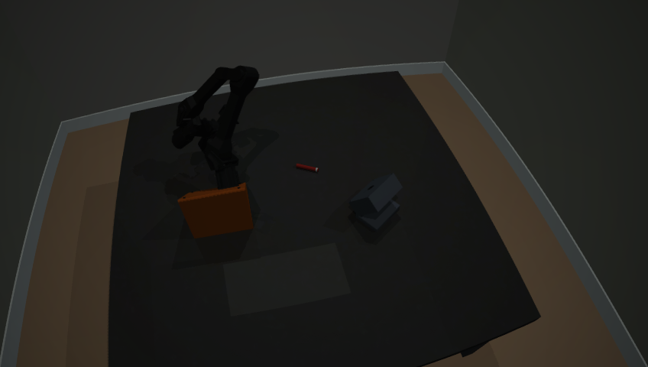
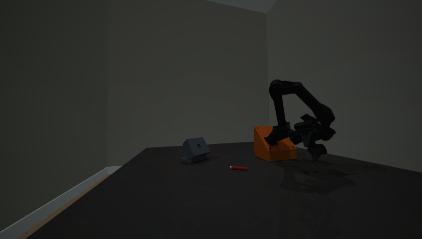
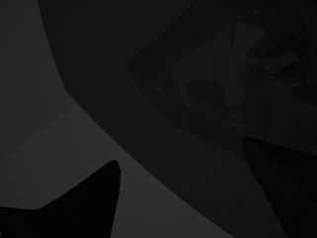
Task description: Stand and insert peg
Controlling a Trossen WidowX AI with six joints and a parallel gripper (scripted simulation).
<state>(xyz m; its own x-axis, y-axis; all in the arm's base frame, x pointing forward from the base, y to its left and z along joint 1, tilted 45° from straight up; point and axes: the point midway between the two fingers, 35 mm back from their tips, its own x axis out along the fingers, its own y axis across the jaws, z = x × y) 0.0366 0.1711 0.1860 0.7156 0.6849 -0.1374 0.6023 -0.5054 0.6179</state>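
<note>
Right now the red peg is 240 mm ahead of my gripper tip, 190 mm to the right of it and 90 mm below it. From my gripper tip the other things lie so: sloped panel (420 mm to the right, 370 mm ahead, 20 mm below).
</note>
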